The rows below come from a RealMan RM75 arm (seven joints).
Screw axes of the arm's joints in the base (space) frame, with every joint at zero. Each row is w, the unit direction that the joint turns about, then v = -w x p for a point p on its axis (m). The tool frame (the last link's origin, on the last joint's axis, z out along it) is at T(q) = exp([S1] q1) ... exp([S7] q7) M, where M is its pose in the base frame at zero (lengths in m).
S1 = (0, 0, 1, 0.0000, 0.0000, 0.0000)
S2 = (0, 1, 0, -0.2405, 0.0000, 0.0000)
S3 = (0, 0, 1, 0.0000, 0.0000, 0.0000)
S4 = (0, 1, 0, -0.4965, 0.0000, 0.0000)
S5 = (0, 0, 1, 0.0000, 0.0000, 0.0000)
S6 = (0, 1, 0, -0.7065, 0.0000, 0.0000)
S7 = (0, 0, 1, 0.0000, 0.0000, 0.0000)
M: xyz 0.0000 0.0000 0.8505 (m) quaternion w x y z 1 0 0 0
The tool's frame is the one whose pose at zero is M.
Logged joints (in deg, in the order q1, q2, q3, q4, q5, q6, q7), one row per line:
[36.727, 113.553, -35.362, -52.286, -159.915, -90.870, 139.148]
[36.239, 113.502, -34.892, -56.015, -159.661, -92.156, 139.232]
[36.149, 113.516, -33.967, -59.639, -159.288, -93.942, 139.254]
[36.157, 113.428, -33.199, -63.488, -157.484, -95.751, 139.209]
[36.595, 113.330, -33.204, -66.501, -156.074, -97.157, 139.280]
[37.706, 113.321, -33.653, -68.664, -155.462, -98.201, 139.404]
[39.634, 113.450, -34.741, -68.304, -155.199, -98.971, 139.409]
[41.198, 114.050, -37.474, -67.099, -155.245, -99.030, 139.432]
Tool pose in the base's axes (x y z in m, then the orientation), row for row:
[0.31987, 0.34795, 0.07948, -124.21, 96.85, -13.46]
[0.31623, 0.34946, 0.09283, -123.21, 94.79, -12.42]
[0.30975, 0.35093, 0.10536, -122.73, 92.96, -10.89]
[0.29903, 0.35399, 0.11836, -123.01, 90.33, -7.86]
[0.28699, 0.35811, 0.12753, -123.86, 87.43, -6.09]
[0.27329, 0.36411, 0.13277, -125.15, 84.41, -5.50]
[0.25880, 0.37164, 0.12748, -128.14, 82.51, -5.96]
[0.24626, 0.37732, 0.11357, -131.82, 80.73, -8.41]
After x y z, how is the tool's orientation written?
As a rotation vector, in degrees.
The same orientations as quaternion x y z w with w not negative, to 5 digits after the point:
[-0.77141, 0.60149, -0.08359, 0.19013]
[-0.77273, 0.59449, -0.07789, 0.20835]
[-0.77532, 0.58725, -0.06879, 0.22200]
[-0.78241, 0.57455, -0.04999, 0.23501]
[-0.79160, 0.55877, -0.03892, 0.24420]
[-0.80221, 0.54107, -0.03526, 0.24991]
[-0.81610, 0.52549, -0.03796, 0.23749]
[-0.83102, 0.50894, -0.05302, 0.21810]

